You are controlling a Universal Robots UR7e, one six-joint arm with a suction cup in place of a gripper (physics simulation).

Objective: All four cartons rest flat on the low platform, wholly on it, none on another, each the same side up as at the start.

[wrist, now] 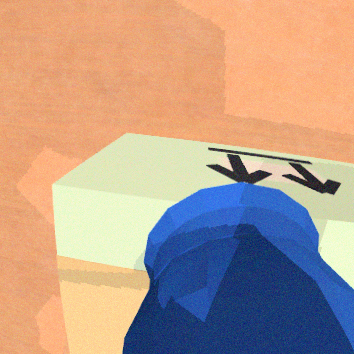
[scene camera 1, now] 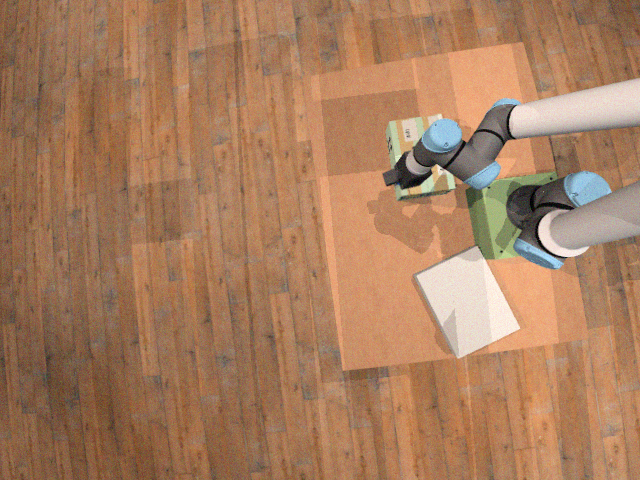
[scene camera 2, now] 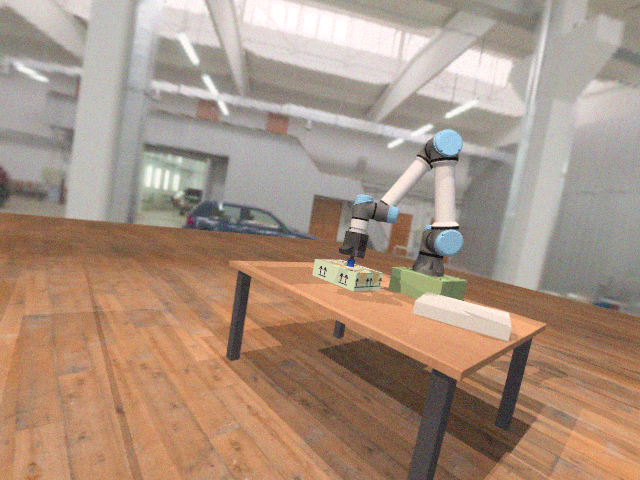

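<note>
In the wrist view you'd see the suction cup (wrist: 236,261), which holds nothing, while the low white platform is out of frame in the wrist view. The low white platform is there in scene camera 1 (scene camera 1: 471,311), and scene camera 2 shows the low white platform (scene camera 2: 491,322) too.
</note>
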